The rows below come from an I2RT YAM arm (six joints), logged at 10 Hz.
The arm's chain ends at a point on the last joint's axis. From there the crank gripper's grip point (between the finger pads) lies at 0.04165 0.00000 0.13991 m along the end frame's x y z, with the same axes.
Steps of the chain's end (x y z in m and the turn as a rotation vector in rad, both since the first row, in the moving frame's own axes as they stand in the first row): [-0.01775, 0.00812, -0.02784, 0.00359, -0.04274, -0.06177]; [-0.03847, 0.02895, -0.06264, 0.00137, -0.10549, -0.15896]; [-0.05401, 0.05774, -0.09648, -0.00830, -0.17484, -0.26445]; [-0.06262, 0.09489, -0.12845, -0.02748, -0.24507, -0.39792]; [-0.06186, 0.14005, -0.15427, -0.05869, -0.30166, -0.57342]
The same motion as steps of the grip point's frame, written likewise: [-0.02386, 0.00523, -0.02619, 0.00359, -0.04274, -0.06177]; [-0.05391, 0.02335, -0.05905, 0.00137, -0.10549, -0.15896]; [-0.07999, 0.05129, -0.09140, -0.00830, -0.17484, -0.26445]; [-0.09938, 0.08946, -0.12257, -0.02748, -0.24507, -0.39792]; [-0.10732, 0.13750, -0.14827, -0.05869, -0.30166, -0.57342]
